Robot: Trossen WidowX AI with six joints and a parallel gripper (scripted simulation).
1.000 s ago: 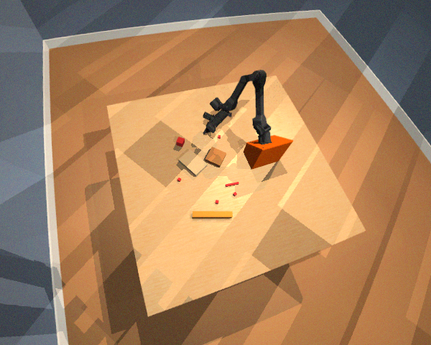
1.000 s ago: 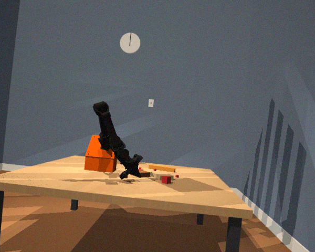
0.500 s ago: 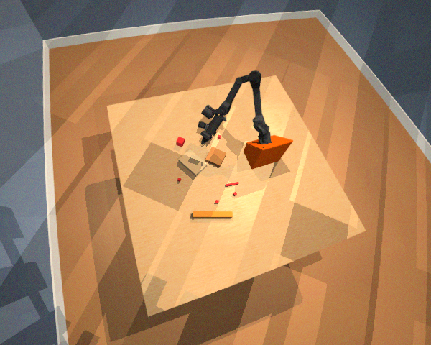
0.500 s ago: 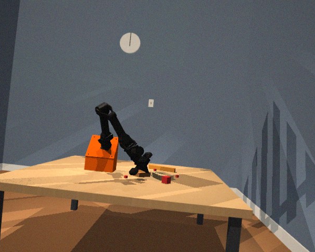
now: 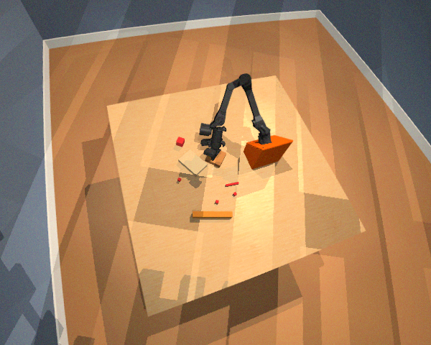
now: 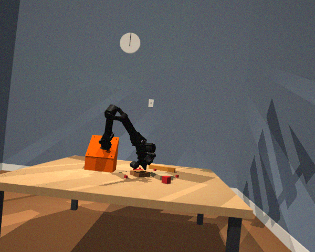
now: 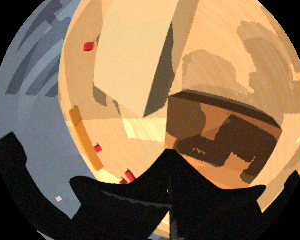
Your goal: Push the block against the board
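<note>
Right now my gripper tip is 30 mm past the brown square block, 30 mm to the left of it and 20 mm above it. Also, from my gripper tip: red cube 170 mm ahead, 170 mm to the right, 20 mm below; pale slab 120 mm ahead, 10 mm to the right, 20 mm below; red bar 90 mm behind, 160 mm to the left, 30 mm below.
</note>
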